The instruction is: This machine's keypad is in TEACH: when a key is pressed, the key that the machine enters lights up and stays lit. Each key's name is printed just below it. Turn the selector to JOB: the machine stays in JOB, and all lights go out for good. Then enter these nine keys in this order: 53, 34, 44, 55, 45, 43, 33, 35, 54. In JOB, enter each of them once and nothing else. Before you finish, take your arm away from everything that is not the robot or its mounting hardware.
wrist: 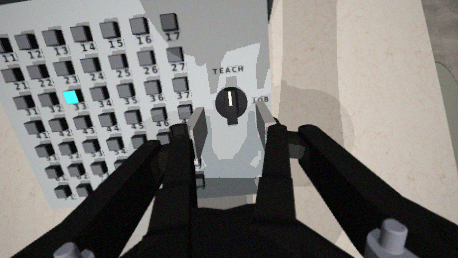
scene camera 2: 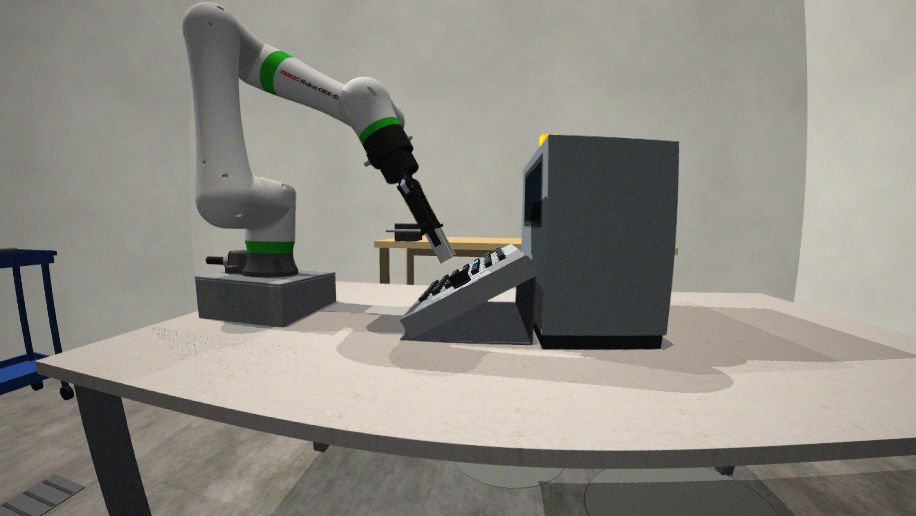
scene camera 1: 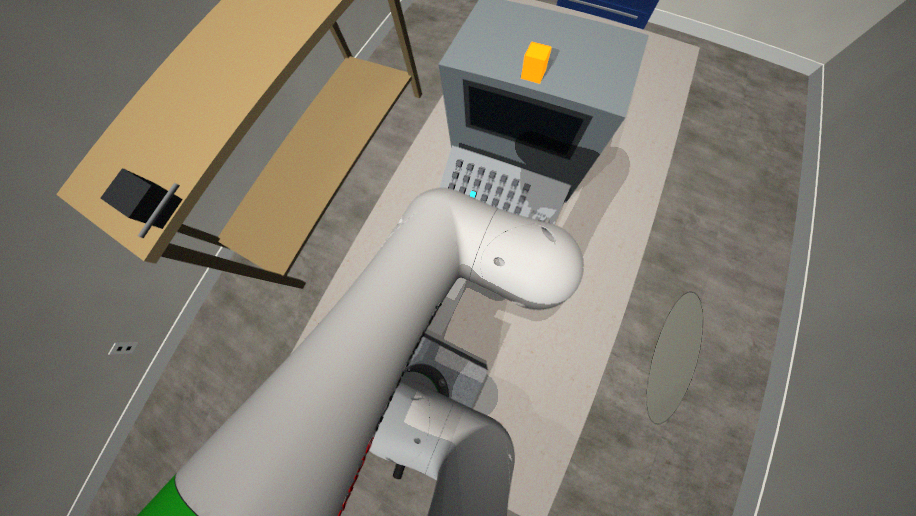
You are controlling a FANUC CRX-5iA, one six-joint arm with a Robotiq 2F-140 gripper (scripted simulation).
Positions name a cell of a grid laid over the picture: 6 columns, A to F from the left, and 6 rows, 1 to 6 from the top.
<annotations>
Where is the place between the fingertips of my gripper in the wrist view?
At D3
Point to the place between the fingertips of my gripper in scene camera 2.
At C4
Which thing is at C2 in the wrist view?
A sloped keypad.
</annotations>
